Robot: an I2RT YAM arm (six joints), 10 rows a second.
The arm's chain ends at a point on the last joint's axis. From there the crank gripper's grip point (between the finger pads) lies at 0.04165 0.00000 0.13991 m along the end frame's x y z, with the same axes.
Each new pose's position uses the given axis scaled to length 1; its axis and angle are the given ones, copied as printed.
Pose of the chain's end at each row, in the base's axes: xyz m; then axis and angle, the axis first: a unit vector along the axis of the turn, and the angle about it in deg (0 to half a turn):
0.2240, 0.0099, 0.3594, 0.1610, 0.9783, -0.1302, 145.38
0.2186, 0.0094, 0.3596, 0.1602, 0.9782, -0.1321, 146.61
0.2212, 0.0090, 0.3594, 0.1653, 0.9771, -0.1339, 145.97
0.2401, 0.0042, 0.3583, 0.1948, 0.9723, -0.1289, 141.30
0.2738, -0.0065, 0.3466, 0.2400, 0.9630, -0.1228, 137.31
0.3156, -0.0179, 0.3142, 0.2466, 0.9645, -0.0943, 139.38
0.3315, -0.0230, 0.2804, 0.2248, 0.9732, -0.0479, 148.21
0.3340, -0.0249, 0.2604, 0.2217, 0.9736, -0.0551, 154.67
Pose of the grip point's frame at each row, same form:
0.2641, -0.0265, 0.2238, 0.1610, 0.9783, -0.1302, 145.38
0.2557, -0.0272, 0.2232, 0.1602, 0.9782, -0.1321, 146.61
0.2596, -0.0282, 0.2236, 0.1653, 0.9771, -0.1339, 145.97
0.2892, -0.0334, 0.2261, 0.1948, 0.9723, -0.1289, 141.30
0.3315, -0.0447, 0.2181, 0.2400, 0.9630, -0.1228, 137.31
0.3706, -0.0479, 0.1823, 0.2466, 0.9645, -0.0943, 139.38
0.3689, -0.0358, 0.1399, 0.2248, 0.9732, -0.0479, 148.21
0.3553, -0.0363, 0.1164, 0.2217, 0.9736, -0.0551, 154.67

